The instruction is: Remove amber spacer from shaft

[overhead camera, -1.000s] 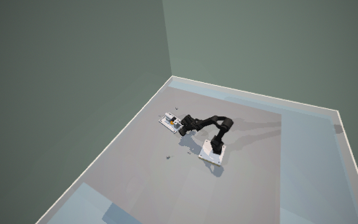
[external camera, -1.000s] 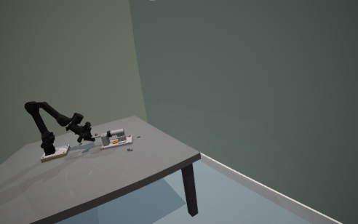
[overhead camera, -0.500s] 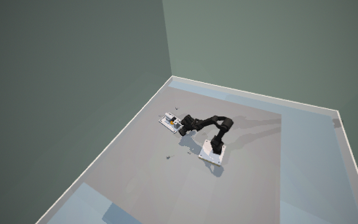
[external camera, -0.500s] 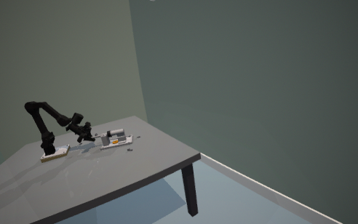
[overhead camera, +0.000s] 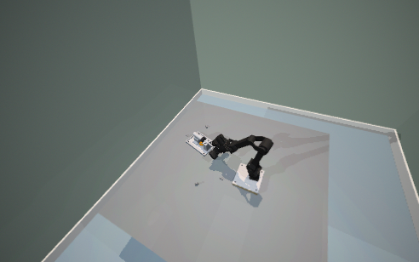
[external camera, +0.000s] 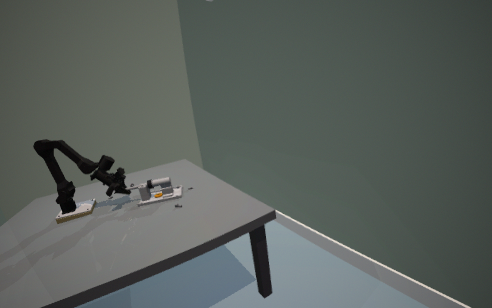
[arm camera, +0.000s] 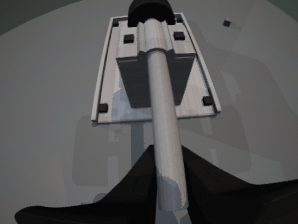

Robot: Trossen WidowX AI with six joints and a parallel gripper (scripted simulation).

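My gripper tip is now 50 mm short of the grey steel shaft, 30 mm below it and 20 mm to the left of it. Also, from my gripper tip: grey support block (160 mm ahead, 60 mm to the right); then amber spacer (140 mm ahead, 50 mm to the right, 40 mm below); then black spacer (100 mm ahead, 40 mm to the right, 30 mm above).
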